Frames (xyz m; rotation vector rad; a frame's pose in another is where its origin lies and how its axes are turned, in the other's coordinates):
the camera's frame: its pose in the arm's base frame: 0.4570 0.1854 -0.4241 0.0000 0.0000 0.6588
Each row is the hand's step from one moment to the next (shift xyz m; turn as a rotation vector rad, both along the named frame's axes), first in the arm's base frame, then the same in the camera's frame.
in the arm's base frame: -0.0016 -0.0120 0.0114 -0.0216 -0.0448 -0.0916
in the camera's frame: -0.0086 -0.0085 0.0114 -0.0445 -0.0222 -0.0916
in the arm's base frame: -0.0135 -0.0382 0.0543 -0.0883 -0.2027 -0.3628
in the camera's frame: -0.0341 -0.0219 0.0543 -0.1939 -0.1062 -0.3628
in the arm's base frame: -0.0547 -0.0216 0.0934 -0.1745 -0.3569 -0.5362
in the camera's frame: -0.0565 0.0164 0.0934 -0.3565 -0.1754 -0.5362
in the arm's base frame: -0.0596 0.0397 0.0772 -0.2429 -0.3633 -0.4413
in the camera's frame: -0.0228 0.0679 0.0772 -0.4145 -0.1386 -0.4413
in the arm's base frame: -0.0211 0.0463 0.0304 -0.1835 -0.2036 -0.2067
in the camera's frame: 0.0117 0.0495 0.0304 -0.2697 -0.0487 -0.2067
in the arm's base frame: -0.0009 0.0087 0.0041 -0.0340 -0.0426 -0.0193
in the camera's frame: 0.0046 0.0074 0.0041 -0.0530 -0.0129 -0.0193
